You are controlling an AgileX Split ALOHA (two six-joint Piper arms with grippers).
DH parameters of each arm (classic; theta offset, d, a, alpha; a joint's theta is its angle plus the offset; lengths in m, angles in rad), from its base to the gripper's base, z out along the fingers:
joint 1: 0 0.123 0 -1.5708
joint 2: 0.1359 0 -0.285 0
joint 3: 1.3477 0 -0.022 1.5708
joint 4: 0 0.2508 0 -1.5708
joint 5: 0 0 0.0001 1.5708
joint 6: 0 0.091 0 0
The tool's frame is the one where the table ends.
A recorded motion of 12 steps. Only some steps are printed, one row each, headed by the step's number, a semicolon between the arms.
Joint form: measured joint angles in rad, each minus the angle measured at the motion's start. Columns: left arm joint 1, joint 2, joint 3, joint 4, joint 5, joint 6; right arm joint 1, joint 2, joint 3, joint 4, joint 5, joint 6.
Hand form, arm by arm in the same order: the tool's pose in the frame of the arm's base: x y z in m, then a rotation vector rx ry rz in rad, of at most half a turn. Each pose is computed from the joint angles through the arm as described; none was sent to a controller.
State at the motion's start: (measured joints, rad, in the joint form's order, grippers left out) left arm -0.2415 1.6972 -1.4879 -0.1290 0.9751 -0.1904; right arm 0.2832 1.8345 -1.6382 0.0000 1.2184 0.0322
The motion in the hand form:
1: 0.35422 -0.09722 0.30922 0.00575 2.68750 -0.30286; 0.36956 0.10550 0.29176 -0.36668 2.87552 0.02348
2: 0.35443 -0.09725 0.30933 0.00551 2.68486 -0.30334; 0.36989 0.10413 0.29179 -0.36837 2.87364 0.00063
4: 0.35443 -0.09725 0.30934 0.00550 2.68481 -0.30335; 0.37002 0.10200 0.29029 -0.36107 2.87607 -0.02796
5: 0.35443 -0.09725 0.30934 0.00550 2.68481 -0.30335; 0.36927 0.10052 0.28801 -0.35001 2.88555 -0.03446
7: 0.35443 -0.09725 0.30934 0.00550 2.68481 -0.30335; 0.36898 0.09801 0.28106 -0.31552 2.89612 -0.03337
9: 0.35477 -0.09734 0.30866 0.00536 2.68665 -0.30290; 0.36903 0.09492 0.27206 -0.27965 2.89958 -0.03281
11: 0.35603 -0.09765 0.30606 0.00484 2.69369 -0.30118; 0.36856 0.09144 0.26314 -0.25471 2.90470 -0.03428
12: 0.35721 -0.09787 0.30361 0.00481 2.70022 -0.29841; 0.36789 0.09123 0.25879 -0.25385 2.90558 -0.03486
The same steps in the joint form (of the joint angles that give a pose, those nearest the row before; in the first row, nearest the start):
1: 0.0000 0.0000 0.0000 0.0000 -0.0023 0.0000; 0.0000 0.0000 0.0000 -0.0231 0.0011 0.0026
2: 0.0000 0.0000 0.0000 0.0000 -0.0049 0.0000; 0.0000 0.0000 0.0000 -0.0395 0.0019 0.0051
4: 0.0000 0.0000 0.0000 0.0000 -0.0049 0.0000; -0.0008 0.0000 0.0059 -0.0602 0.0009 0.0144
5: 0.0000 0.0000 0.0000 0.0000 -0.0049 0.0000; -0.0032 -0.0010 0.0157 -0.0639 0.0010 0.0216
7: 0.0000 0.0000 0.0000 0.0000 -0.0049 0.0000; -0.0094 -0.0010 0.0428 -0.0639 -0.0194 0.0412
9: 0.0000 0.0019 0.0000 0.0000 -0.0049 0.0000; -0.0171 -0.0010 0.0787 -0.0656 -0.0552 0.0610
11: 0.0000 0.0089 0.0000 0.0000 -0.0049 0.0000; -0.0254 -0.0010 0.1142 -0.0672 -0.0876 0.0726
12: 0.0000 0.0155 0.0000 0.0009 -0.0049 0.0000; -0.0254 -0.0010 0.1316 -0.0681 -0.1040 0.0746

